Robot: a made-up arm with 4 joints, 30 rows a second.
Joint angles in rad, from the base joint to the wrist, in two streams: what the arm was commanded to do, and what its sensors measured. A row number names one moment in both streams.
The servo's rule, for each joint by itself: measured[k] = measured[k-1] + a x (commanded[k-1-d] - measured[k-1]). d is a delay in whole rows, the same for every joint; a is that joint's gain. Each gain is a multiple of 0.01, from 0.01 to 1. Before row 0 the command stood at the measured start. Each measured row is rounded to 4 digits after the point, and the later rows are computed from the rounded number. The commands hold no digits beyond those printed.
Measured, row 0:
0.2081 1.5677 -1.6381 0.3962
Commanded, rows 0 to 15:
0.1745 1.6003 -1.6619 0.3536
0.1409 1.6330 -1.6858 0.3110
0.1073 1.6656 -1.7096 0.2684
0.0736 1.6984 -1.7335 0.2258
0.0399 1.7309 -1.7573 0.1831
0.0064 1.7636 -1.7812 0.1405
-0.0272 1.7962 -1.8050 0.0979
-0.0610 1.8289 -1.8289 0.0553
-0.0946 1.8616 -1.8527 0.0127
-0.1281 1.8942 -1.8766 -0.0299
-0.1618 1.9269 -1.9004 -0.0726
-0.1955 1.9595 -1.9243 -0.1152
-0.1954 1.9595 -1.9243 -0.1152
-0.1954 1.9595 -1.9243 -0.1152
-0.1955 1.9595 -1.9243 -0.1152
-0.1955 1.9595 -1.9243 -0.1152
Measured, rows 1 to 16:
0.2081 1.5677 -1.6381 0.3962
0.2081 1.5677 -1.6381 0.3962
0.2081 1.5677 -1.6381 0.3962
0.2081 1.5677 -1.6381 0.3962
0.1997 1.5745 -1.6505 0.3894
0.1850 1.5868 -1.6689 0.3769
0.1656 1.6033 -1.6901 0.3595
0.1426 1.6233 -1.7127 0.3381
0.1169 1.6459 -1.7359 0.3133
0.0893 1.6706 -1.7595 0.2857
0.0602 1.6970 -1.7832 0.2557
0.0299 1.7247 -1.8070 0.2236
-0.0012 1.7534 -1.8308 0.1899
-0.0329 1.7830 -1.8546 0.1547
-0.0651 1.8132 -1.8784 0.1183
-0.0977 1.8439 -1.9023 0.0809
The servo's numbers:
d 4
a 0.25 0.21 0.52 0.16

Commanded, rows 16 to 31:
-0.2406 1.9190 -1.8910 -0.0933
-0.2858 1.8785 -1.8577 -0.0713
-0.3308 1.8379 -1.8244 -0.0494
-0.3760 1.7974 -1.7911 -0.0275
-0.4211 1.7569 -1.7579 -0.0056
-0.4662 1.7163 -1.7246 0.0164
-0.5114 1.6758 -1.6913 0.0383
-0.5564 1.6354 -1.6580 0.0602
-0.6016 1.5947 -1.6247 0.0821
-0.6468 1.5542 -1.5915 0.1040
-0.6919 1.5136 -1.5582 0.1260
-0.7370 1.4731 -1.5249 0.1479
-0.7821 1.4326 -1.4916 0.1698
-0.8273 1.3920 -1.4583 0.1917
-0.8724 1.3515 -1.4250 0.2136
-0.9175 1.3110 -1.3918 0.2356
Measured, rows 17 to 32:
-0.1221 1.8682 -1.9137 0.0495
-0.1404 1.8874 -1.9192 0.0231
-0.1542 1.9025 -1.9219 0.0010
-0.1645 1.9145 -1.9231 -0.0176
-0.1835 1.9154 -1.9064 -0.0297
-0.2091 1.9077 -1.8811 -0.0364
-0.2395 1.8930 -1.8516 -0.0385
-0.2736 1.8729 -1.8201 -0.0367
-0.3105 1.8485 -1.7878 -0.0317
-0.3494 1.8207 -1.7549 -0.0240
-0.3899 1.7903 -1.7218 -0.0140
-0.4315 1.7578 -1.6886 -0.0021
-0.4740 1.7235 -1.6554 0.0114
-0.5172 1.6879 -1.6222 0.0262
-0.5609 1.6513 -1.5889 0.0422
-0.6049 1.6139 -1.5556 0.0591

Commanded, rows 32 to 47:
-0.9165 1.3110 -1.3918 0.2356
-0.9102 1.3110 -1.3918 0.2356
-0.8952 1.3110 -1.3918 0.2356
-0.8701 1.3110 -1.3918 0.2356
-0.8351 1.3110 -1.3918 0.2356
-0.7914 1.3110 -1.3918 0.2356
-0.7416 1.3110 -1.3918 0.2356
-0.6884 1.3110 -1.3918 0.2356
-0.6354 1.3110 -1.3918 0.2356
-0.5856 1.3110 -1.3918 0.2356
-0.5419 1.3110 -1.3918 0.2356
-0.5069 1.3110 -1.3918 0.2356
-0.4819 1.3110 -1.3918 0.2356
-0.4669 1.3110 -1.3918 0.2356
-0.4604 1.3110 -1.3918 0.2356
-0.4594 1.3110 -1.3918 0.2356
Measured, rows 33 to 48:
-0.6492 1.5758 -1.5223 0.0768
-0.6937 1.5372 -1.4890 0.0952
-0.7384 1.4982 -1.4557 0.1141
-0.7832 1.4589 -1.4225 0.1335
-0.8165 1.4278 -1.4065 0.1498
-0.8399 1.4033 -1.3989 0.1635
-0.8537 1.3839 -1.3952 0.1750
-0.8578 1.3686 -1.3934 0.1847
-0.8521 1.3565 -1.3926 0.1928
-0.8369 1.3469 -1.3922 0.1996
-0.8131 1.3394 -1.3920 0.2054
-0.7819 1.3334 -1.3919 0.2102
-0.7453 1.3287 -1.3918 0.2143
-0.7054 1.3250 -1.3918 0.2177
-0.6645 1.3221 -1.3918 0.2206
-0.6251 1.3198 -1.3918 0.2230

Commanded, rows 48 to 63:
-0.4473 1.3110 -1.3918 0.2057
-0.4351 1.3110 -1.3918 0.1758
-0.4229 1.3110 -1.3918 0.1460
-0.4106 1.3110 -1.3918 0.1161
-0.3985 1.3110 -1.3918 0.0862
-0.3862 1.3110 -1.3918 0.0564
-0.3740 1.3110 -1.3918 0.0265
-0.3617 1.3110 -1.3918 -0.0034
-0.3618 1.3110 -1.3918 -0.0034
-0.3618 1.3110 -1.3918 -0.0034
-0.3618 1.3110 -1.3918 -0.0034
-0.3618 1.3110 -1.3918 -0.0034
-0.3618 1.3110 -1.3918 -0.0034
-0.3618 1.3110 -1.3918 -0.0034
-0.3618 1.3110 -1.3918 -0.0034
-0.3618 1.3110 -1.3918 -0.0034
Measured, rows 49 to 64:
-0.5893 1.3180 -1.3918 0.2250
-0.5587 1.3165 -1.3918 0.2267
-0.5341 1.3153 -1.3918 0.2281
-0.5154 1.3144 -1.3918 0.2293
-0.4984 1.3137 -1.3918 0.2255
-0.4826 1.3131 -1.3918 0.2175
-0.4677 1.3127 -1.3918 0.2061
-0.4534 1.3123 -1.3918 0.1917
-0.4397 1.3120 -1.3918 0.1748
-0.4263 1.3118 -1.3918 0.1559
-0.4132 1.3116 -1.3918 0.1352
-0.4003 1.3115 -1.3918 0.1130
-0.3907 1.3114 -1.3918 0.0944
-0.3835 1.3113 -1.3918 0.0788
-0.3781 1.3112 -1.3918 0.0656
-0.3740 1.3112 -1.3918 0.0546

